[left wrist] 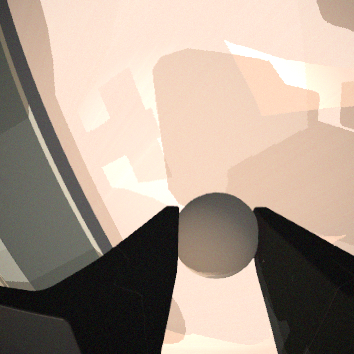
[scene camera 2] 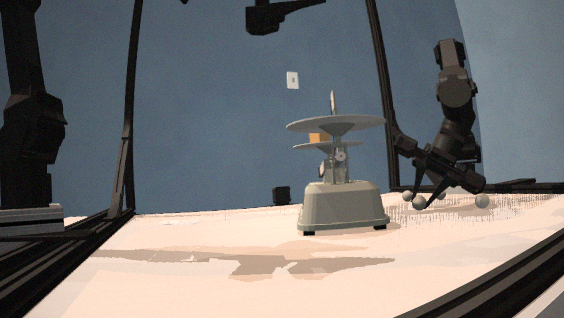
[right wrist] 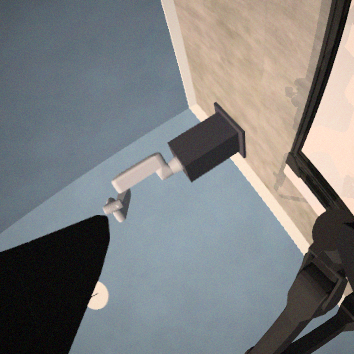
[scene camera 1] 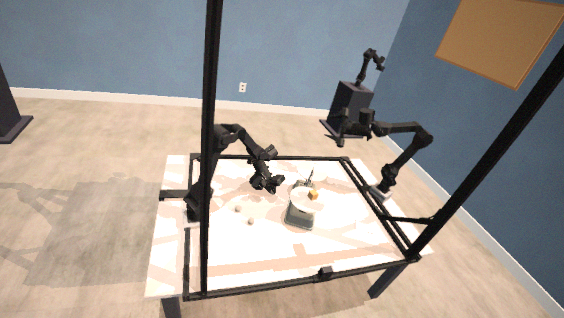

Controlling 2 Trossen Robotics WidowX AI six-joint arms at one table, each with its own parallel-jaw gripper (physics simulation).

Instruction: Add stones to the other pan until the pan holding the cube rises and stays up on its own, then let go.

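Seen in the pictures: left gripper, fingertip midpoint: [left wrist: 215, 218] [scene camera 2: 417, 205] [scene camera 1: 273, 193]; right gripper, fingertip midpoint: [right wrist: 230, 233] [scene camera 1: 325, 125]; left arm's base, link origin: [scene camera 1: 195, 216]; right arm's base, link origin: [scene camera 2: 25, 207] [scene camera 1: 382, 188].
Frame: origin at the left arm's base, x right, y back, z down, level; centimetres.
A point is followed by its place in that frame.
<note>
A grey-green balance scale [scene camera 1: 299, 217] {x 11.7, y -41.5, z -3.4 cm} [scene camera 2: 340, 202] {x -8.9, y -56.3, z -2.2 cm} stands mid-table. An orange cube [scene camera 1: 313, 194] {x 10.3, y -45.4, z -15.2 cm} [scene camera 2: 319, 137] {x 7.7, y -47.4, z -13.6 cm} sits on its nearer pan [scene camera 1: 303, 202] {x 11.3, y -41.0, z -12.3 cm}; in scene camera 2 this pan [scene camera 2: 309, 146] {x 10.8, y -47.9, z -12.1 cm} hangs lower than the other pan [scene camera 2: 337, 122] {x -8.5, y -55.6, z -13.3 cm} [scene camera 1: 320, 175] {x -2.4, y -56.6, z -13.4 cm}. My left gripper [scene camera 1: 271, 188] {x -8.3, y -37.4, z 0.7 cm} [scene camera 2: 424, 197] {x -8.3, y -37.4, z 0.7 cm} [left wrist: 215, 218] {x -8.3, y -37.4, z 0.7 cm} is shut on a grey round stone [left wrist: 218, 235] {x -8.5, y -36.3, z -0.7 cm} [scene camera 2: 419, 202] {x -9.5, y -38.5, z 0.0 cm}, low over the table left of the scale. Two stones [scene camera 1: 237, 208] {x -0.8, y -17.7, z -0.3 cm} [scene camera 1: 250, 221] {x 7.1, y -21.3, z -0.2 cm} lie on the table. My right gripper [scene camera 1: 340, 132] is open and empty, raised high at the back right.
A black frame rims the table, with a tall post [scene camera 1: 208, 126] {x 31.8, y 1.0, z -59.3 cm} at the left. A dark box [scene camera 1: 350, 104] carrying a small arm stands on the floor beyond the back right corner. A small black block [scene camera 1: 326, 271] {x 37.2, y -40.7, z -3.2 cm} [scene camera 2: 281, 195] {x 35.2, y -42.3, z -0.9 cm} sits on the front rail.
</note>
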